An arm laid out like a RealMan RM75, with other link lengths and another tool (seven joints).
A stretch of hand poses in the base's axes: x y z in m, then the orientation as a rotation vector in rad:
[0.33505 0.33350 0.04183 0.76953 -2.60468 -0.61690]
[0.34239 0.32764 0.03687 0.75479 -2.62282 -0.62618]
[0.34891 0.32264 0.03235 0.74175 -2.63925 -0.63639]
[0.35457 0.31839 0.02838 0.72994 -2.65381 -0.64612]
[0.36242 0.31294 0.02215 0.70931 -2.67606 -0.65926]
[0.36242 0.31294 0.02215 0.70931 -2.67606 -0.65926]
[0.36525 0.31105 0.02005 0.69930 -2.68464 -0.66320]
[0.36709 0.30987 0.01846 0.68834 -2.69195 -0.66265]
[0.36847 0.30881 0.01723 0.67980 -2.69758 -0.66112]
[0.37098 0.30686 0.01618 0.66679 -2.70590 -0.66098]
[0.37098 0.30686 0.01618 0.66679 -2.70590 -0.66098]
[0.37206 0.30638 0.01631 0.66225 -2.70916 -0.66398]
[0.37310 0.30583 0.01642 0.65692 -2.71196 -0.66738]
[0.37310 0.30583 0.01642 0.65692 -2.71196 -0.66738]
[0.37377 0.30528 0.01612 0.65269 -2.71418 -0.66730]
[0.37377 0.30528 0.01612 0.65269 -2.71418 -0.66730]
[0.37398 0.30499 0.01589 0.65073 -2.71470 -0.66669]
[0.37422 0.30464 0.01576 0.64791 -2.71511 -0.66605]
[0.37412 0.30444 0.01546 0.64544 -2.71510 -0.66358]
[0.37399 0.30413 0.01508 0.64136 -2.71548 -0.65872]
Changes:
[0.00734 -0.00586 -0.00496 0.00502 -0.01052 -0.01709]
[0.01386 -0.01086 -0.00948 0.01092 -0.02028 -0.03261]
[0.01952 -0.01511 -0.01345 0.01658 -0.02894 -0.04657]
[0.02737 -0.02056 -0.01968 0.02358 -0.04146 -0.06905]
[0.02737 -0.02056 -0.01968 0.02358 -0.04146 -0.06905]
[0.03020 -0.02245 -0.02178 0.02513 -0.04563 -0.07872]
[0.03204 -0.02363 -0.02337 0.02332 -0.04835 -0.08775]
[0.03342 -0.02469 -0.02460 0.02114 -0.05045 -0.09458]
[0.03593 -0.02664 -0.02565 0.01936 -0.05347 -0.10525]
[0.03593 -0.02664 -0.02565 0.01936 -0.05347 -0.10525]
[0.03701 -0.02712 -0.02552 0.02088 -0.05487 -0.10958]
[0.03805 -0.02767 -0.02541 0.02251 -0.05560 -0.11429]
[0.03805 -0.02767 -0.02541 0.02251 -0.05560 -0.11429]
[0.03872 -0.02822 -0.02571 0.02188 -0.05617 -0.11758]
[0.03872 -0.02822 -0.02571 0.02188 -0.05617 -0.11758]
[0.03893 -0.02851 -0.02594 0.02115 -0.05598 -0.11884]
[0.03917 -0.02886 -0.02607 0.02024 -0.05539 -0.12056]
[0.03907 -0.02906 -0.02637 0.01809 -0.05454 -0.12164]
[0.03894 -0.02937 -0.02675 0.01403 -0.05350 -0.12344]

